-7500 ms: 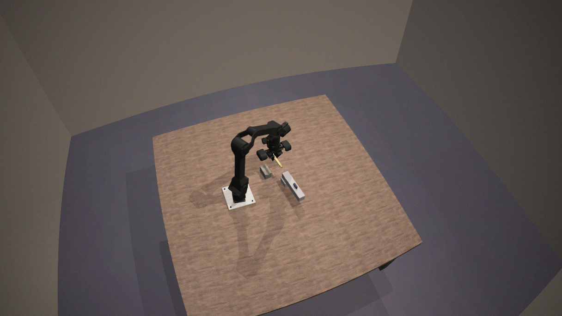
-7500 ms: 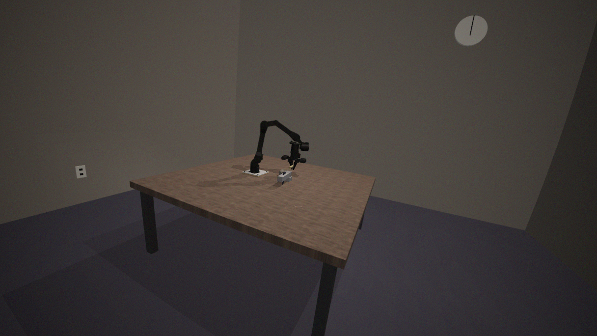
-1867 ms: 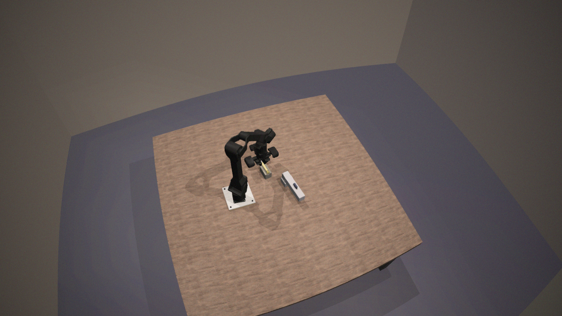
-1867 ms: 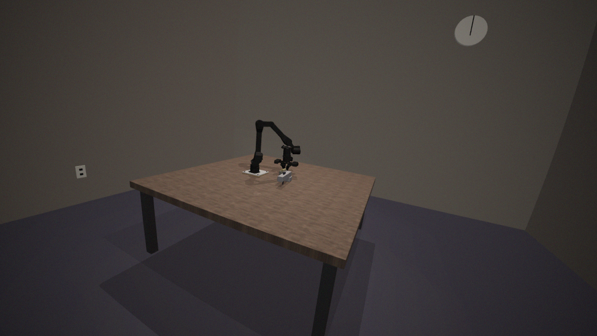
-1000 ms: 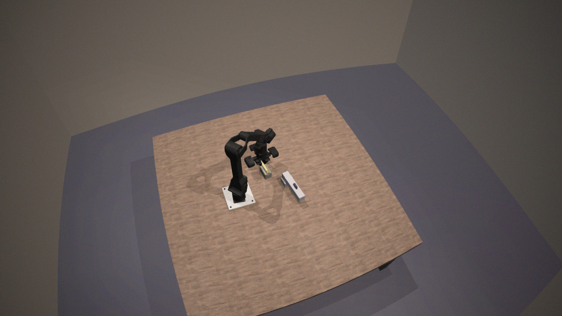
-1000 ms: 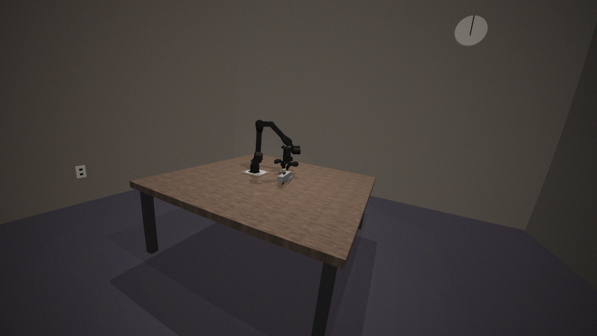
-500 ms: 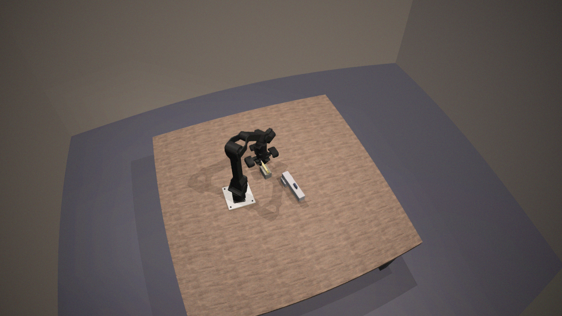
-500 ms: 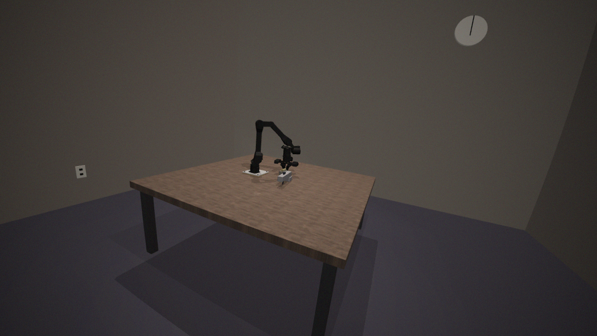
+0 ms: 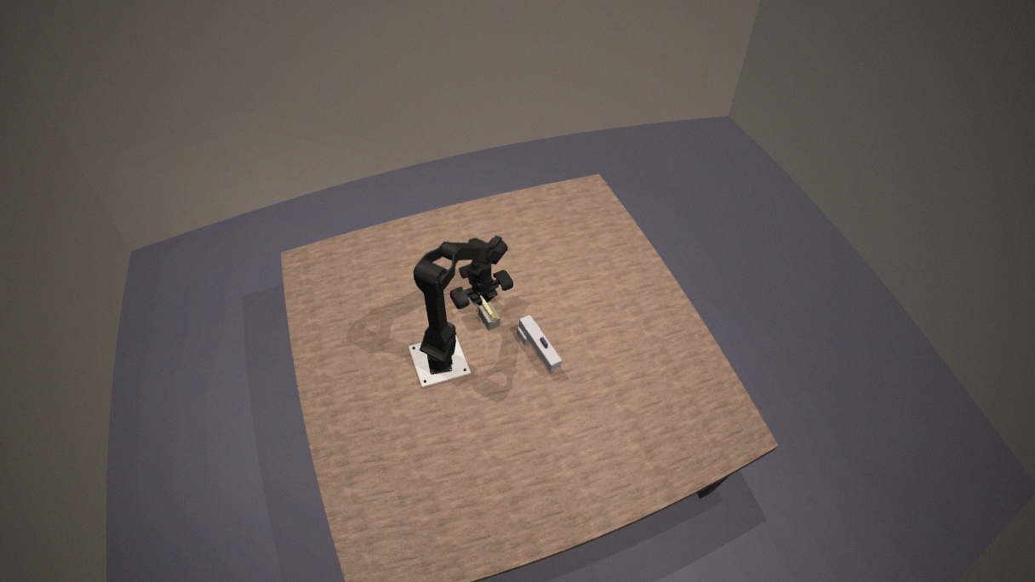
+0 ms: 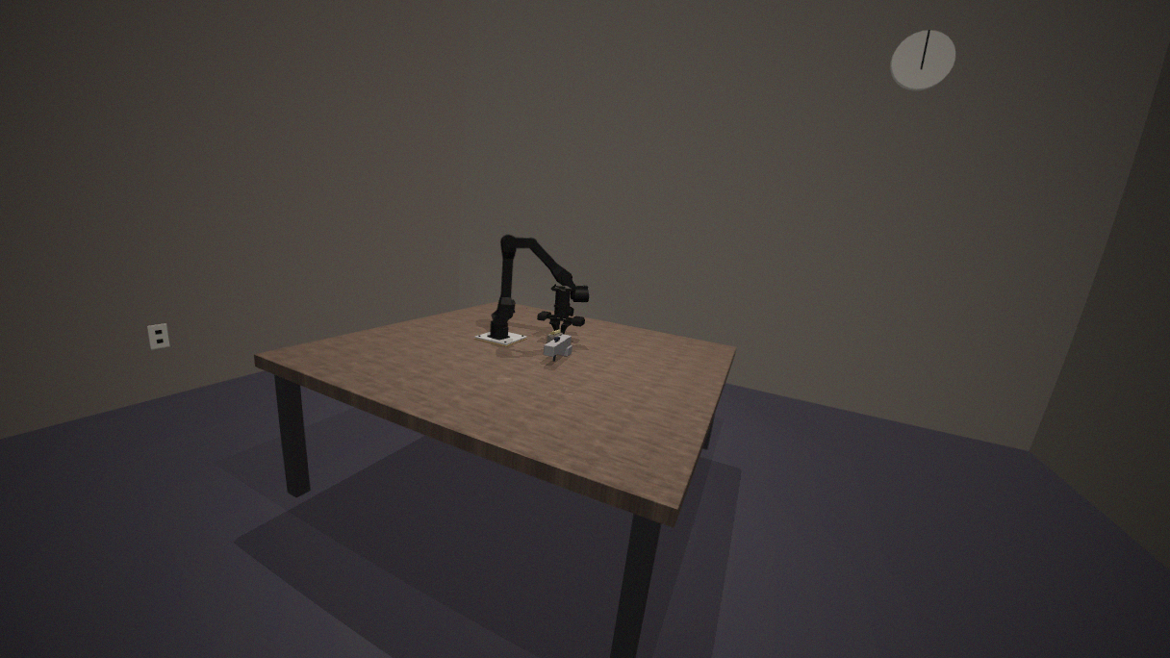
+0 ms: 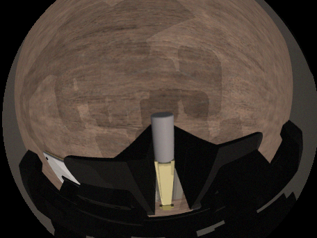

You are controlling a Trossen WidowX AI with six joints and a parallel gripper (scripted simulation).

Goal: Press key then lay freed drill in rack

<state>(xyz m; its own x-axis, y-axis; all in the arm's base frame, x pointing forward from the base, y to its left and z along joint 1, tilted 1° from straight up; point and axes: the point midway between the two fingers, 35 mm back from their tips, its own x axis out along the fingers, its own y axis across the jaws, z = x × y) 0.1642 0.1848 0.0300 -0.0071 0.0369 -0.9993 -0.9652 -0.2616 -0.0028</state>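
The yellow drill lies 4 cm to the right of my gripper tip, 4 cm above it and 1 cm ahead of it. The rest, counted from my gripper tip: pale grey sleeve (19 cm to the right, 13 cm ahead, 4 cm above); then dark key (22 cm to the right, 13 cm ahead, 4 cm above); then grey rack (5 cm to the right, 1 cm ahead, 1 cm above).
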